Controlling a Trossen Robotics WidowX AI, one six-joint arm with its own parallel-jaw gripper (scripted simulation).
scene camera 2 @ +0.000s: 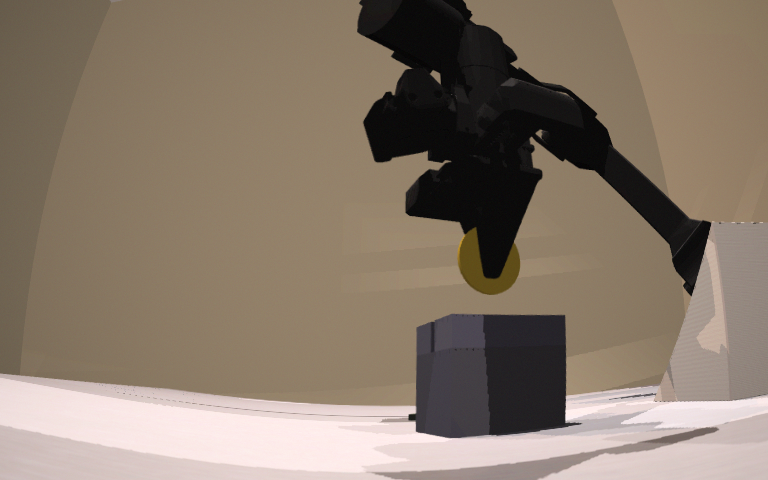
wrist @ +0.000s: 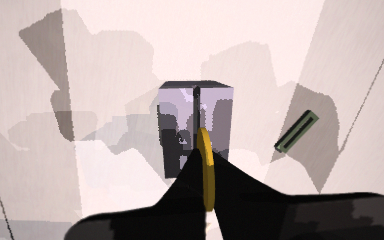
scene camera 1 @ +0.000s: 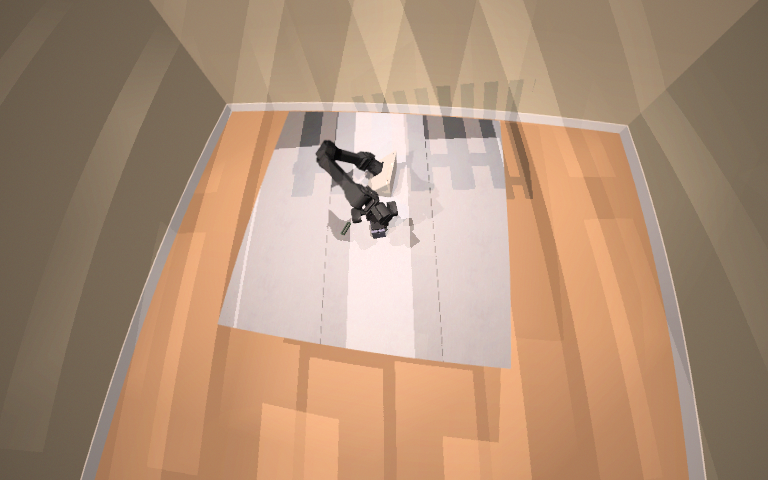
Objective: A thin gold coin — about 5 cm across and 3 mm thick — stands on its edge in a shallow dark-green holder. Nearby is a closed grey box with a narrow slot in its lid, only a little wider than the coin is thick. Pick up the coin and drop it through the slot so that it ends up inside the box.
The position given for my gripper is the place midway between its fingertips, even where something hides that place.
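My gripper (scene camera 2: 490, 279), visible also in the wrist view (wrist: 200, 154), holds a coin (scene camera 2: 469, 262). The coin is visible in the wrist view as well (wrist: 203, 141).
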